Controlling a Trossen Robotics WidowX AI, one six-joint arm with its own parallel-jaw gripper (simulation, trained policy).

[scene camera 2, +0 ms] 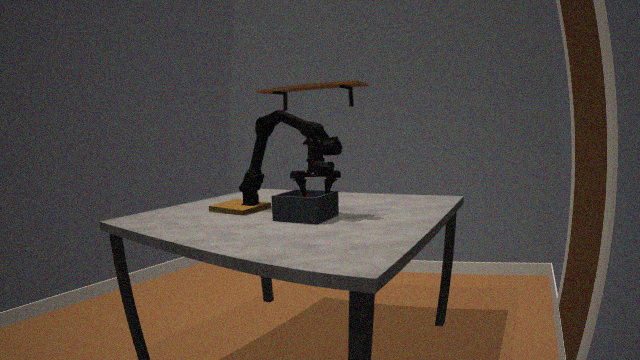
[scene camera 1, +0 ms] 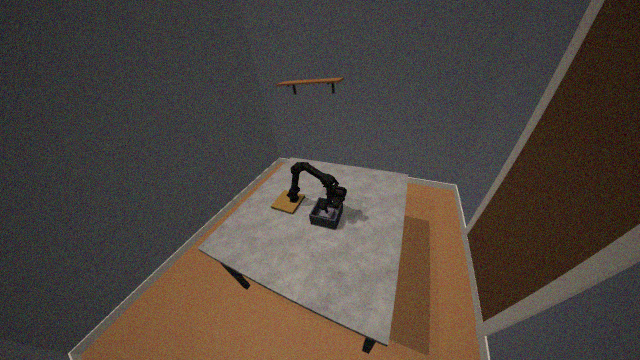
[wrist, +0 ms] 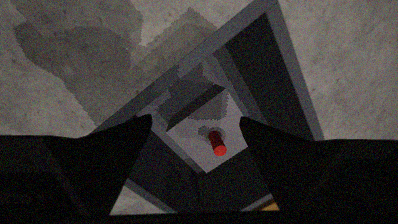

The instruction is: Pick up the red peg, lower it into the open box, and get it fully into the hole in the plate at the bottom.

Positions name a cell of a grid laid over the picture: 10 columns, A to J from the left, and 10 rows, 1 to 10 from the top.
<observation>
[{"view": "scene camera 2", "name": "my gripper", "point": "E6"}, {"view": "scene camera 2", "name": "dark box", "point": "E6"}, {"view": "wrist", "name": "my gripper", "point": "E6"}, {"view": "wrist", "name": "dark box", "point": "G3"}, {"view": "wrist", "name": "light grey plate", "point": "F5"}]
</observation>
